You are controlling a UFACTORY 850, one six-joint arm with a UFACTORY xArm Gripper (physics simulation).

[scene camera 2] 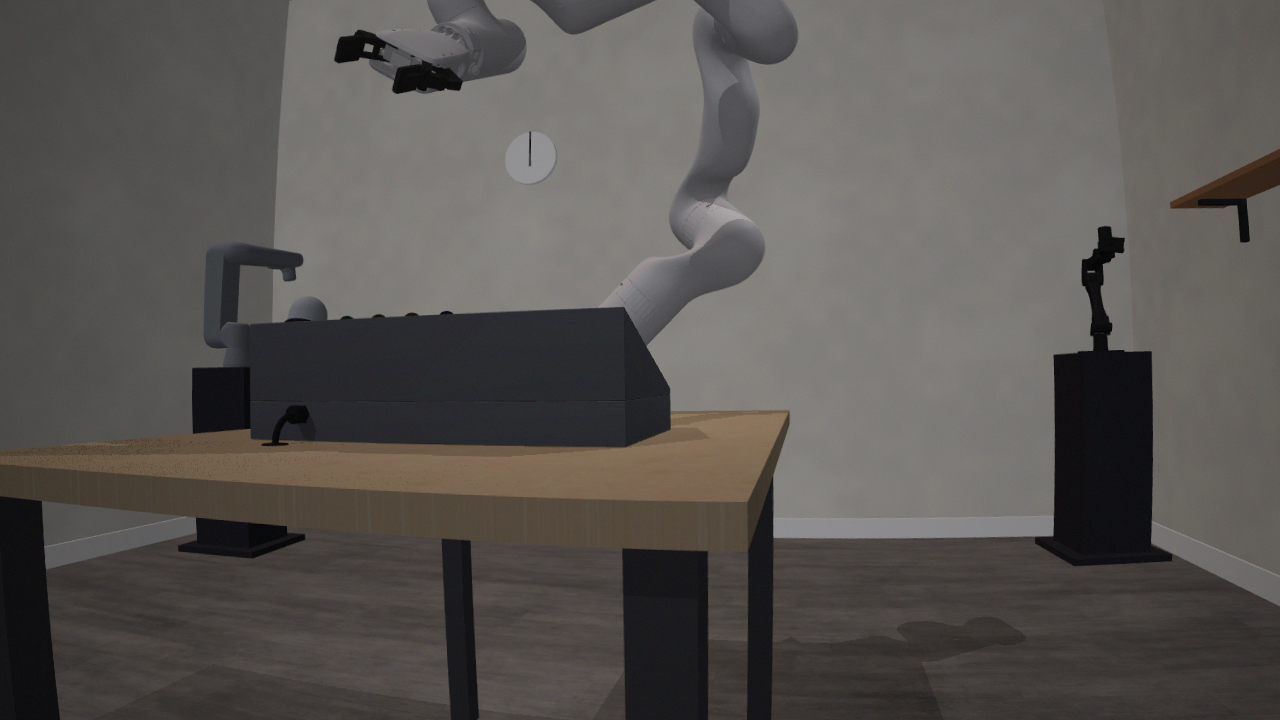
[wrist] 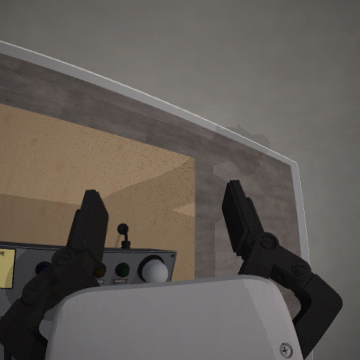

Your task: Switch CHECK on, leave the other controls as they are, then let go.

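Observation:
A dark grey control console (scene camera 2: pixel 438 362) (wrist: pixel 26 265) sits on the table, its sloped face turned away in the scene view. The wrist view shows part of its panel, with a dark blue button (wrist: pixel 43 268), an amber button (wrist: pixel 101 270), a green button (wrist: pixel 122 270) and a large pale round knob (wrist: pixel 155 271) near one end. The pale knob (scene camera 2: pixel 307 308) also pokes above the console in the scene view. I cannot read which control is CHECK; my gripper hides part of the panel. My gripper (scene camera 2: pixel 377 64) (wrist: pixel 163 197) is open and empty, high above the console and touching nothing.
The wooden table (scene camera 2: pixel 537 470) (wrist: pixel 45 155) bears the console. A black cable (scene camera 2: pixel 284 420) (wrist: pixel 123 231) comes out of the console's back. A pedestal (scene camera 2: pixel 1102 447) with a small black arm stands at the right; a grey arm (scene camera 2: pixel 223 291) stands behind at the left. A wall shelf (scene camera 2: pixel 1230 185) juts out at the right.

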